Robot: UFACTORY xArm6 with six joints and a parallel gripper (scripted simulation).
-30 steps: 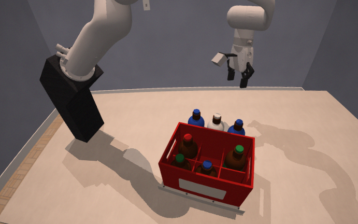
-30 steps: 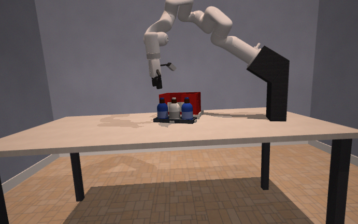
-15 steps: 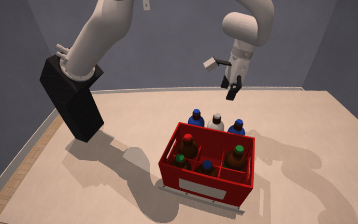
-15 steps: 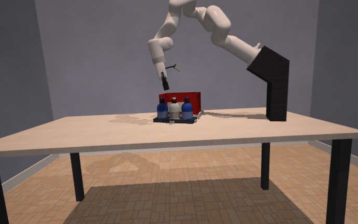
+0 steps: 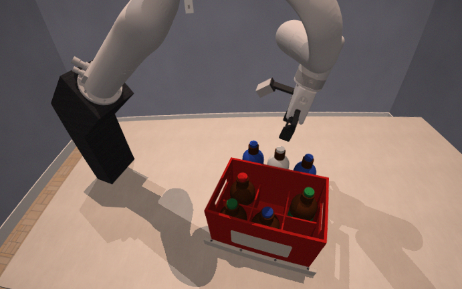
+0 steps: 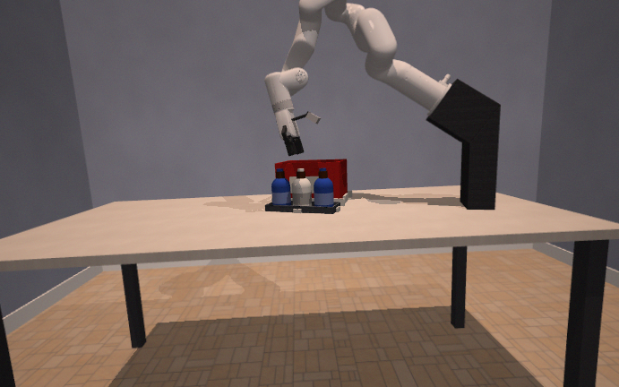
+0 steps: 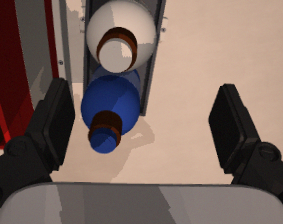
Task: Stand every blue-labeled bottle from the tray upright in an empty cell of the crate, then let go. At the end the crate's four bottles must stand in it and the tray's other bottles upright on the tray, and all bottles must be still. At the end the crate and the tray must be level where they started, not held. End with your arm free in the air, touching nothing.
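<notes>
The white-labeled bottle lies 2 cm behind my hand, 1 cm to the right of it and 14 cm below it. The rest, counted from my hand: crate: 14 cm behind, 16 cm to the right, 14 cm below; then dark tray: 2 cm behind, 1 cm to the right, 21 cm below.
</notes>
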